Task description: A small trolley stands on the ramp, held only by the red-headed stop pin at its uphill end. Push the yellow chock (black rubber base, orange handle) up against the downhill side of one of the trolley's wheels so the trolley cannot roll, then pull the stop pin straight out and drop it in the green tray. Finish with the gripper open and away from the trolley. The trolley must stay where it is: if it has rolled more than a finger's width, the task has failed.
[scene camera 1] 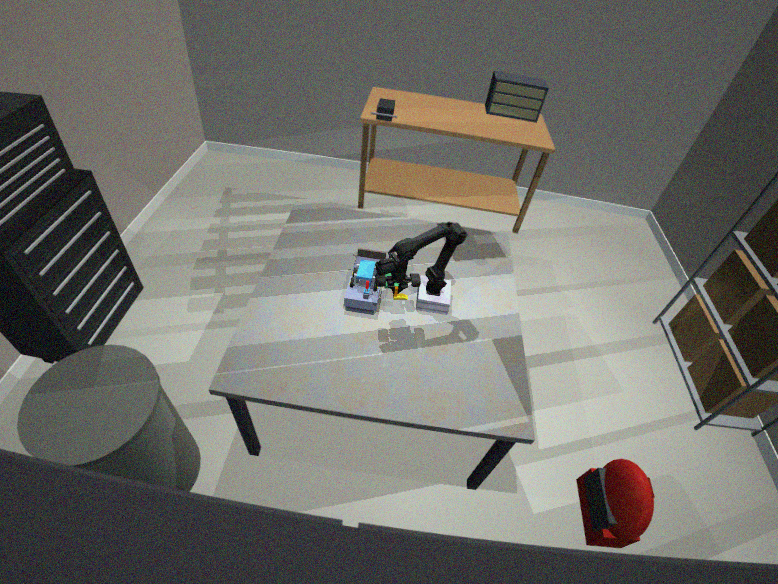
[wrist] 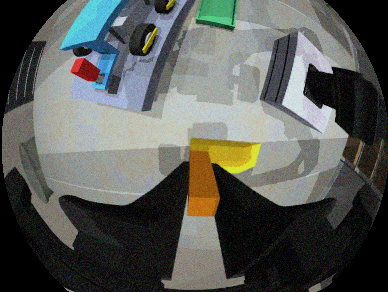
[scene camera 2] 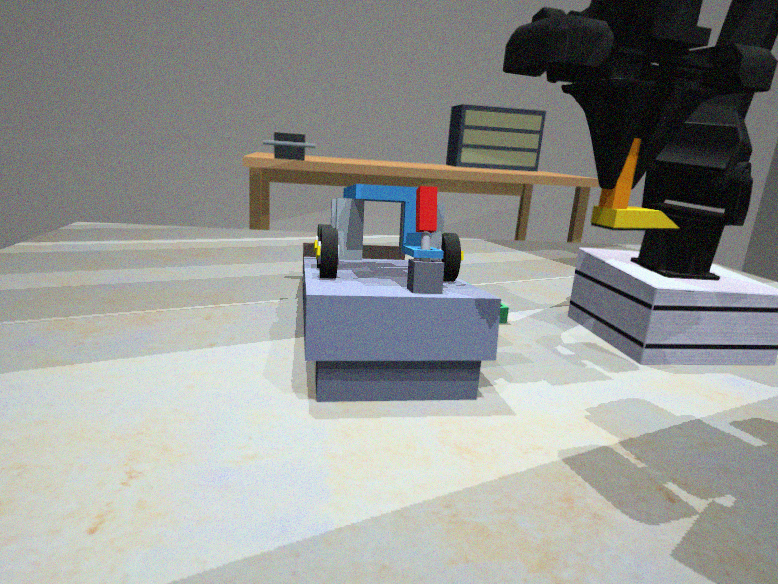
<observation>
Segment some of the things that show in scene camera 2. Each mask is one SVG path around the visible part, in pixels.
My gripper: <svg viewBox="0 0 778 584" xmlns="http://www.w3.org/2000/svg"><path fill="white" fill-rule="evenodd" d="M505 47L503 72L532 77L542 76L546 72L547 80L550 83L557 83L558 81L572 83L562 85L561 87L564 93L573 96L585 112L591 135L599 185L604 189L613 189L626 164L634 138L640 138L641 142L632 190L672 136L675 135L677 130L694 113L704 99L713 99L714 96L768 92L771 89L775 68L778 63L774 55L769 52L770 50L738 43L689 51L695 47L708 46L711 28L697 26L703 0L592 0L590 7L580 12L571 10L567 15L562 9L545 6L532 17L531 23L518 27L513 35L510 36Z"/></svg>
A chock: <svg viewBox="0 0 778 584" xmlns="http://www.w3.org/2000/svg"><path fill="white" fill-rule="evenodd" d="M634 138L626 164L613 189L602 188L599 205L593 206L591 226L612 231L678 231L679 227L662 211L627 206L641 142L640 138Z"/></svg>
A trolley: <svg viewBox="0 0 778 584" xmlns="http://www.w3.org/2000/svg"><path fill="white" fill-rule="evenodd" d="M318 224L314 252L317 259L317 268L320 271L320 278L336 279L339 260L362 260L365 201L401 203L399 254L414 257L414 259L430 258L431 260L444 262L443 281L454 282L457 279L461 261L464 259L464 251L461 251L458 235L456 233L444 233L445 204L437 203L437 231L430 233L431 250L421 250L422 233L416 232L416 190L418 189L416 187L364 184L344 188L343 198L331 199L331 225Z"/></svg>
</observation>
